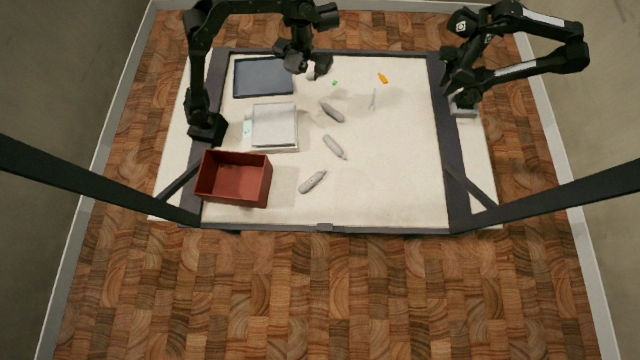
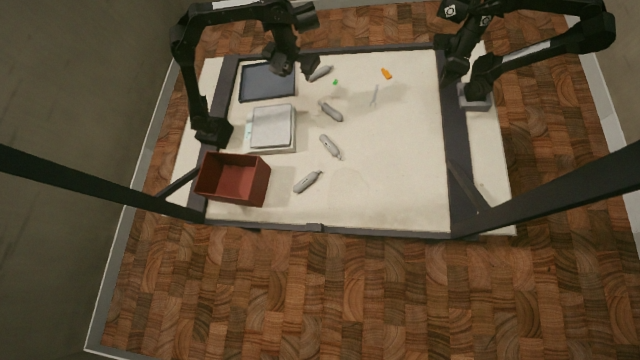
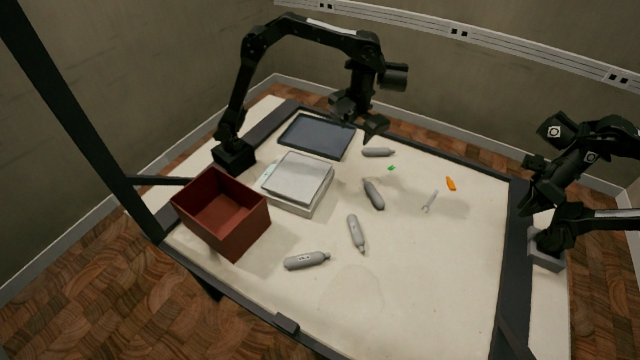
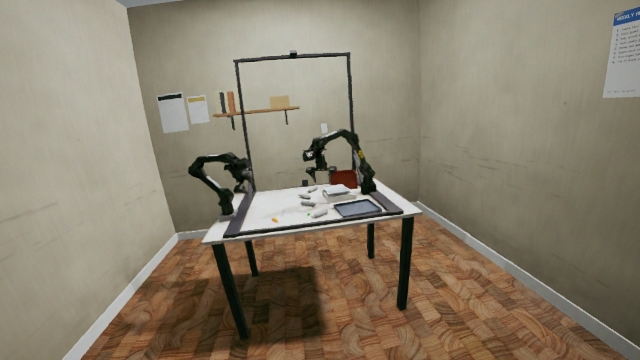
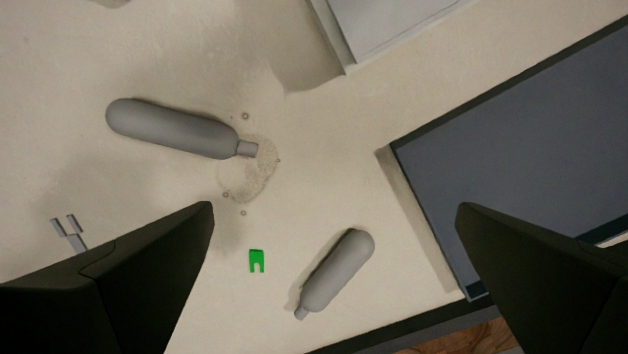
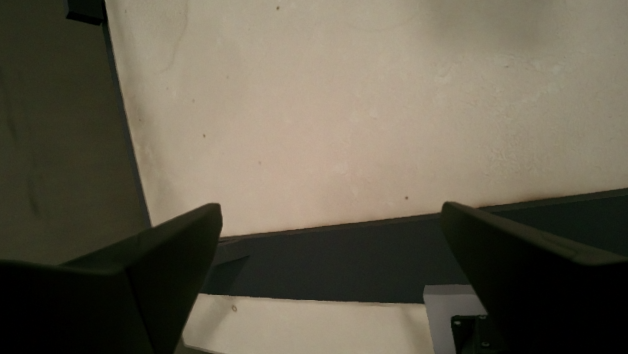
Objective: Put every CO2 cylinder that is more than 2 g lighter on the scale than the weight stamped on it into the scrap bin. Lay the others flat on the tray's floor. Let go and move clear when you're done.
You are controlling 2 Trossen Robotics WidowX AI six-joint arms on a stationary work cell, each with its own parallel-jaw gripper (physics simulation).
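Frame: origin at the left arm's base, x back, y right, z up, level; millimetres.
Seen in the pictures: left gripper, fingertip midpoint: [image 1: 303, 75] [image 2: 296, 76] [image 3: 353, 136] [image 4: 322, 182] [image 5: 336, 213]; right gripper, fingertip midpoint: [image 1: 441, 91] [image 2: 440, 83] [image 3: 518, 212] [image 4: 249, 188] [image 6: 333, 213]; left arm's base, link origin: [image 1: 204, 123] [image 2: 209, 127] [image 3: 231, 148] [image 4: 368, 183]; right arm's base, link origin: [image 1: 463, 102] [image 2: 474, 93] [image 3: 547, 245] [image 4: 228, 212].
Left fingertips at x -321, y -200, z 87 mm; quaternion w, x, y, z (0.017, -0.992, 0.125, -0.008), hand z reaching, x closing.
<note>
Offsets run from my left fingertips to a thing's top centre.
Four grey CO2 cylinders lie on the table. One @(dx -106, dy +26, dz -128 mm) [image 1: 332, 112] [image 3: 373, 194] [image 5: 172, 129] lies right of the scale @(dx +83, dy +146, dz -92 mm) [image 1: 274, 125] [image 3: 298, 177]. Another @(dx -22, dy -147, dz -128 mm) [image 2: 321, 73] [image 3: 378, 151] [image 5: 337, 270] lies beside the dark tray @(dx +200, dy -87, dz -138 mm) [image 1: 262, 77] [image 3: 317, 135] [image 5: 515, 150]. A third @(dx -145, dy +172, dz -127 mm) [image 1: 334, 146] [image 3: 356, 232] lies farther forward, and a fourth @(dx -95, dy +314, dz -127 mm) [image 1: 312, 182] [image 3: 306, 260] lies right of the red bin @(dx +147, dy +374, dz -38 mm) [image 1: 260, 182] [image 3: 245, 230], its label too small to read. My left gripper [image 5: 336, 213] is open and empty above the table near the tray-side cylinder. My right gripper [image 6: 333, 213] is open and empty over the right table edge. The scale's display is unreadable.
A green clip @(dx -93, dy -118, dz -154 mm) [image 1: 334, 82] [image 3: 391, 168] [image 5: 256, 260] lies near the tray-side cylinder. A small wrench @(dx -258, dy -75, dz -155 mm) [image 1: 372, 99] [image 3: 430, 201] and an orange piece @(dx -281, dy -182, dz -149 mm) [image 1: 382, 78] [image 3: 451, 183] lie toward the right back. Dark frame rails border the table.
</note>
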